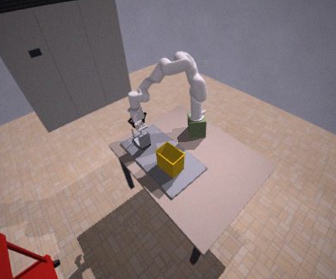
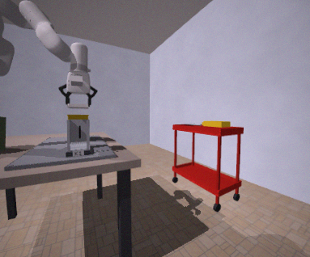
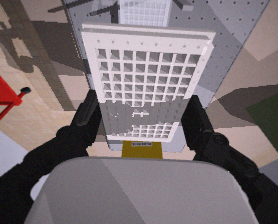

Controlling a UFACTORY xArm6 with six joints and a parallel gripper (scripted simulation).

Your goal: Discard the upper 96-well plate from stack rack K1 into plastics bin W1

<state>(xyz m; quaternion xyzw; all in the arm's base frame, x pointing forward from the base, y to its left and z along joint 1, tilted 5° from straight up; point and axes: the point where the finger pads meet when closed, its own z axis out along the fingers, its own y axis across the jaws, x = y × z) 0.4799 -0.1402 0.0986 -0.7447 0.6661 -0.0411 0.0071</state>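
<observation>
Now: the yellow plastics bin W1 35 cm to the left of my hand, 14 cm below it and 7 cm behind it. Also, from my hand: rack label (22 cm below, 9 cm to the right, 1 cm ahead).
</observation>
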